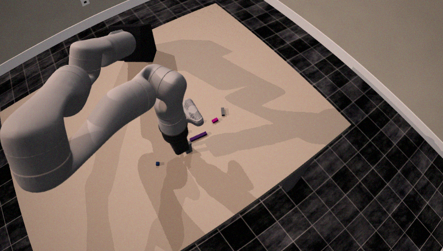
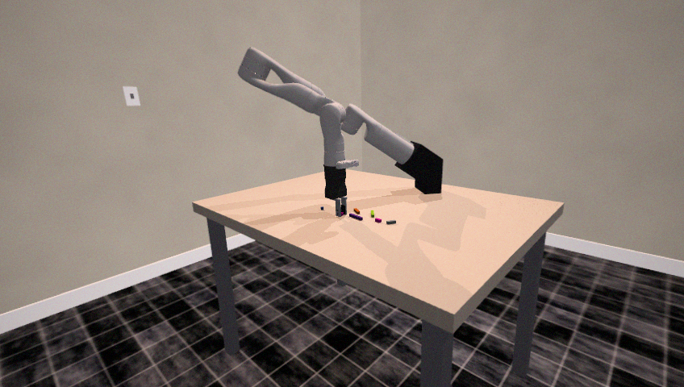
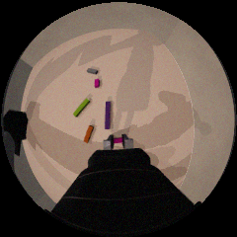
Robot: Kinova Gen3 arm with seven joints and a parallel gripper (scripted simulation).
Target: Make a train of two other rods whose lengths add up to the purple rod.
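Now: the purple rod 60 mm to the left of my hand and 20 mm below it. Round my hand: lime rod: 100 mm to the left, 50 mm behind, 20 mm below; then orange rod: 60 mm behind, 40 mm to the left, 20 mm below; then small blue rod: 100 mm to the right, 40 mm behind, 20 mm below.
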